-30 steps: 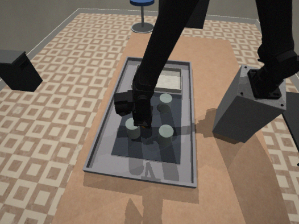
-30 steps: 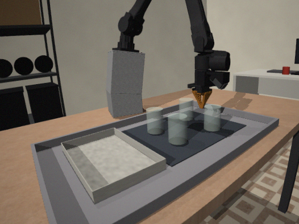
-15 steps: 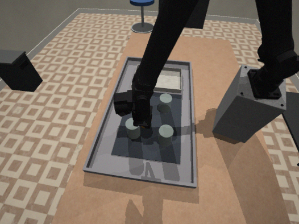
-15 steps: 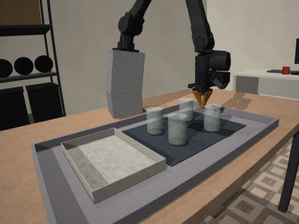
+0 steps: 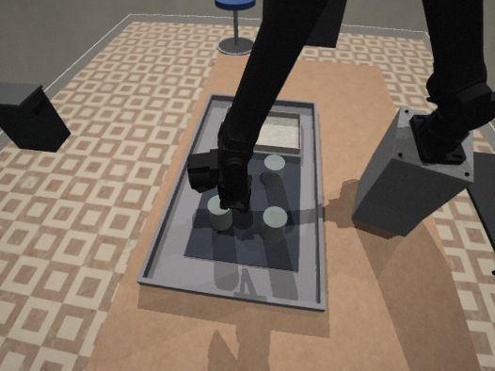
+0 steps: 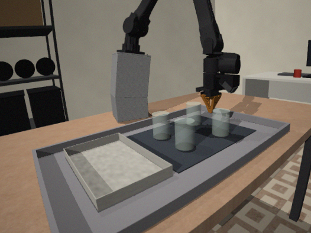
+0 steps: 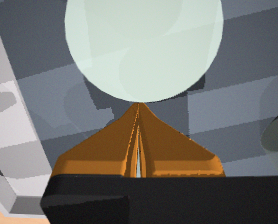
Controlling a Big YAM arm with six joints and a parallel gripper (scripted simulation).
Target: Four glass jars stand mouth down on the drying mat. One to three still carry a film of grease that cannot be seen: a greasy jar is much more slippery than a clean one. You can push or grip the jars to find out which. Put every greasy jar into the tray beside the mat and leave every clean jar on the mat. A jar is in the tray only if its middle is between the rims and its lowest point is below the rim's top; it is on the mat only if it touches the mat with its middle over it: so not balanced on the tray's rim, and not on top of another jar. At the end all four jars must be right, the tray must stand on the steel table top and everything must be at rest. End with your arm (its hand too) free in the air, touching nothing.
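My hand is 2 cm past the dark drying mat, 9 cm to the left of it and 8 cm above it. Round my hand: pale tray (3 cm behind, 41 cm to the right, 7 cm below); rimmed steel table top (1 cm behind, 19 cm to the right, 8 cm below).
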